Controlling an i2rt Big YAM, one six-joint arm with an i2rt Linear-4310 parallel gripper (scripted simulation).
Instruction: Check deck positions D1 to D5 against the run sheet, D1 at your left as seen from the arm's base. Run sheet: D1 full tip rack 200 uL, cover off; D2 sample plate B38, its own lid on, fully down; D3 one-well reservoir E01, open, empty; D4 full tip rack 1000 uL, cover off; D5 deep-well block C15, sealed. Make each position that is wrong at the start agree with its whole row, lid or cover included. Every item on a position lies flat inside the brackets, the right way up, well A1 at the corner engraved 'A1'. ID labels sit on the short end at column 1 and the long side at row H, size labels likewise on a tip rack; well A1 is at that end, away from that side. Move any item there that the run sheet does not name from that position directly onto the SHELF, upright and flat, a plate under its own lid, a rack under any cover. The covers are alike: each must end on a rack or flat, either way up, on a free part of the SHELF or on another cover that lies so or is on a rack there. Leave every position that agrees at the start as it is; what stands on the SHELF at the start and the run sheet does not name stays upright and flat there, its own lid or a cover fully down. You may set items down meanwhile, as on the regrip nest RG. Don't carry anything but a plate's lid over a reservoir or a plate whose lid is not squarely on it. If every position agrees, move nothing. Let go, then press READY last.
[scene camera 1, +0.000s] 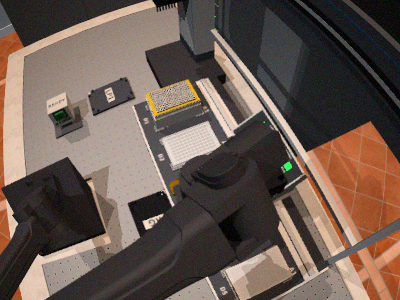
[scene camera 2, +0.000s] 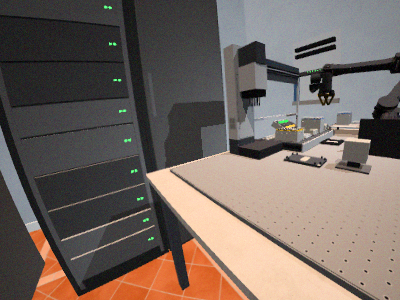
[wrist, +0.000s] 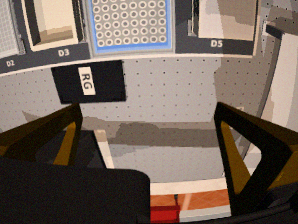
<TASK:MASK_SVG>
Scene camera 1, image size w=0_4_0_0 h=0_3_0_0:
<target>yellow-framed tip rack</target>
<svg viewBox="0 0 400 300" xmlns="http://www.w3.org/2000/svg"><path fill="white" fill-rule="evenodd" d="M189 80L146 94L147 106L149 111L151 110L151 116L157 130L202 113L200 99Z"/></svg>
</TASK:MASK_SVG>
